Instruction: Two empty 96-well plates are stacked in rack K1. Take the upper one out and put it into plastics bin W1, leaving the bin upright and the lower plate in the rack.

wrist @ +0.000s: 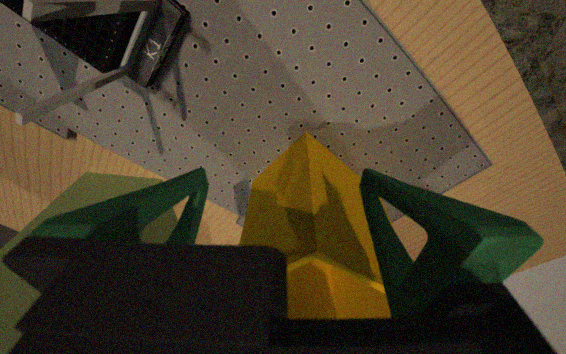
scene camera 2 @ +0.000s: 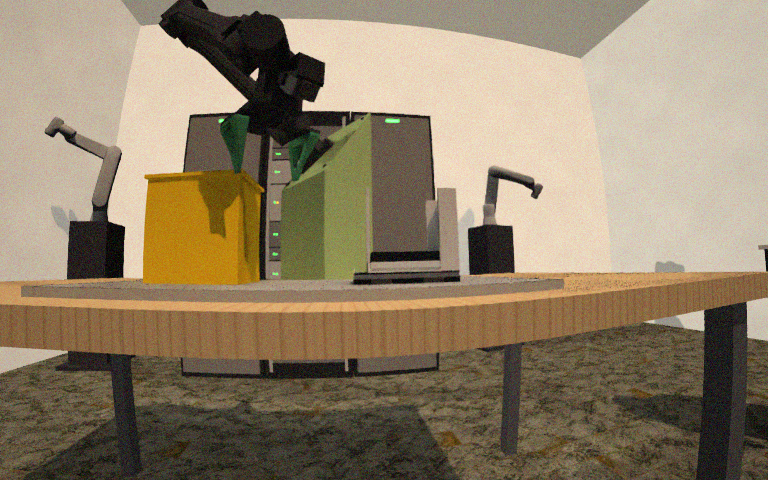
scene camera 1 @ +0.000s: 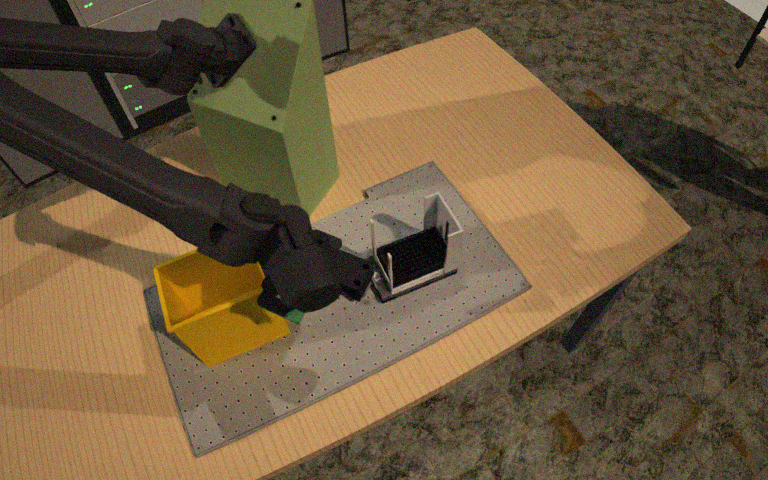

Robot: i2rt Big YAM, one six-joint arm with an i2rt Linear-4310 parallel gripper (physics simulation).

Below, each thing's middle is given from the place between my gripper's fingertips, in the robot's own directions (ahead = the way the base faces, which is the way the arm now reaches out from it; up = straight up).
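Relative to the yellow bin W1 (scene camera 2: 203, 227), my hand is 11 cm to the left of it, 7 cm above it and 11 cm past it. The black 96-well plate (scene camera 1: 417, 255) is 22 cm to the left of my hand and 12 cm below it.
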